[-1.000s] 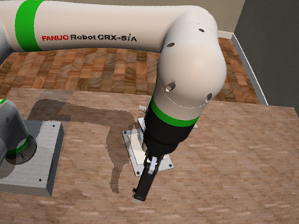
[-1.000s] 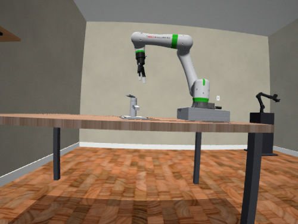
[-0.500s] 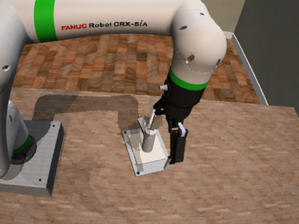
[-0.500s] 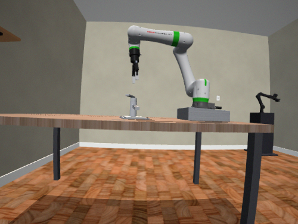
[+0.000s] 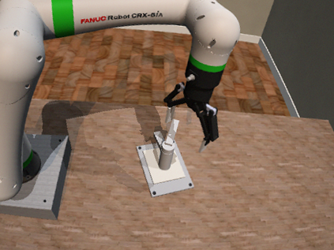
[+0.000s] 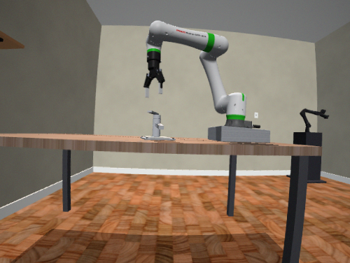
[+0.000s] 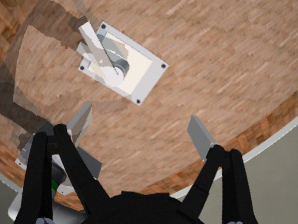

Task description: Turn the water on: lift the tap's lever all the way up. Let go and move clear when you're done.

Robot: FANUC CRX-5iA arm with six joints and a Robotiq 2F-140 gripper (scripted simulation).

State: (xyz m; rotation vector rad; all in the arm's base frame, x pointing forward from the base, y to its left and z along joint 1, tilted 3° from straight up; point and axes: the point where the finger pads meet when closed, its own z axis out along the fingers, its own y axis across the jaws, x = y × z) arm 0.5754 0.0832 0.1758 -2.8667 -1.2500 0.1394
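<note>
Now: the lever 30 mm behind my hand, 120 mm to the left of it and 140 mm below it. From my hand the other things lie so: tap (40 mm behind, 90 mm to the left, 190 mm below).
</note>
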